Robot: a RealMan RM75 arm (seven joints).
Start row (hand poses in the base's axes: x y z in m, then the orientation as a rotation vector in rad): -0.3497, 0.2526, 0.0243, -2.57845, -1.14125, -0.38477
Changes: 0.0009, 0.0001, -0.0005, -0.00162, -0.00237, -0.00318; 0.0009, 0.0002, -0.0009, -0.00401, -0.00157, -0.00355; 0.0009, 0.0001, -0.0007, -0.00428, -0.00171, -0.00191; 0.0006, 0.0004, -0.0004, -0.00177, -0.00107, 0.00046; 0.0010, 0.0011, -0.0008, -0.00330, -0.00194, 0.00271; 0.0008, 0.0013, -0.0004, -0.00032, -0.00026, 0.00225; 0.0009, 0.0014, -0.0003, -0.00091, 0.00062, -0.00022; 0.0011, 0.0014, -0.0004, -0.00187, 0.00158, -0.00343; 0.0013, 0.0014, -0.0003, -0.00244, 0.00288, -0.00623; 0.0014, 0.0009, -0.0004, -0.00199, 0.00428, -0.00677; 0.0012, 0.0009, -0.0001, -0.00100, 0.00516, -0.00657; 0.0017, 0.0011, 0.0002, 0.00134, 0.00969, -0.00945; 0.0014, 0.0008, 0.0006, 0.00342, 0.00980, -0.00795; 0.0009, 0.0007, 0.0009, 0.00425, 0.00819, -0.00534; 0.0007, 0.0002, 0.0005, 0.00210, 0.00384, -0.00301; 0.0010, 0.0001, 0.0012, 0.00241, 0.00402, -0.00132; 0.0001, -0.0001, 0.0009, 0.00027, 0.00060, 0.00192
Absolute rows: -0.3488, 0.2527, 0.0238, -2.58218, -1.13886, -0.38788; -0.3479, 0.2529, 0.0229, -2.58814, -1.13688, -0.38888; -0.3470, 0.2530, 0.0222, -2.59325, -1.13712, -0.38958; -0.3464, 0.2534, 0.0218, -2.59456, -1.13890, -0.39008; -0.3454, 0.2545, 0.0210, -2.59576, -1.14453, -0.39054; -0.3446, 0.2558, 0.0206, -2.59455, -1.14759, -0.39025; -0.3437, 0.2572, 0.0203, -2.59542, -1.14755, -0.38903; -0.3426, 0.2586, 0.0199, -2.59917, -1.14363, -0.38676; -0.3413, 0.2600, 0.0196, -2.60515, -1.13603, -0.38306; -0.3399, 0.2609, 0.0192, -2.61093, -1.12706, -0.37780; -0.3387, 0.2618, 0.0191, -2.61560, -1.11757, -0.37176; -0.3370, 0.2629, 0.0193, -2.61960, -1.10187, -0.36131; -0.3356, 0.2637, 0.0199, -2.62070, -1.08707, -0.35136; -0.3347, 0.2644, 0.0208, -2.61951, -1.07574, -0.34341; -0.3340, 0.2646, 0.0213, -2.61915, -1.06974, -0.33985; -0.3330, 0.2647, 0.0225, -2.61744, -1.06570, -0.33582; -0.3329, 0.2646, 0.0234, -2.61595, -1.06783, -0.33471
